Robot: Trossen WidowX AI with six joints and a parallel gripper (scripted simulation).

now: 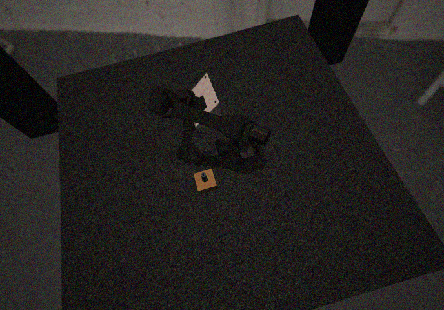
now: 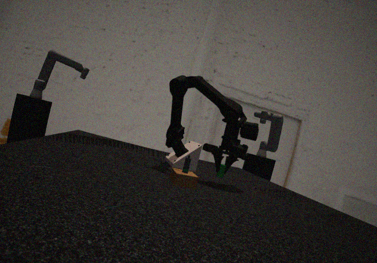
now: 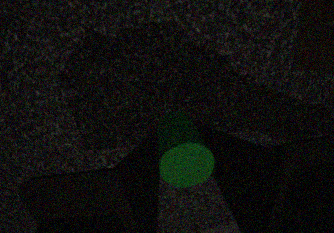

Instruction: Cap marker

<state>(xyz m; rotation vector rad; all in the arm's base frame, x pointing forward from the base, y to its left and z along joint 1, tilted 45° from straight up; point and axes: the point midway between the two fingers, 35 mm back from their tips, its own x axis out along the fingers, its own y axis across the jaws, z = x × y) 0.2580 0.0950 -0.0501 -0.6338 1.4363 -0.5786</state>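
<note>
Right now my gripper tip is 170 mm to the left of the dark marker, 70 mm short of it and 30 mm below it. The rest, counted from my gripper tip: holder block 170 mm to the right, 70 mm ahead, 30 mm below; then green cap 10 mm above.
</note>
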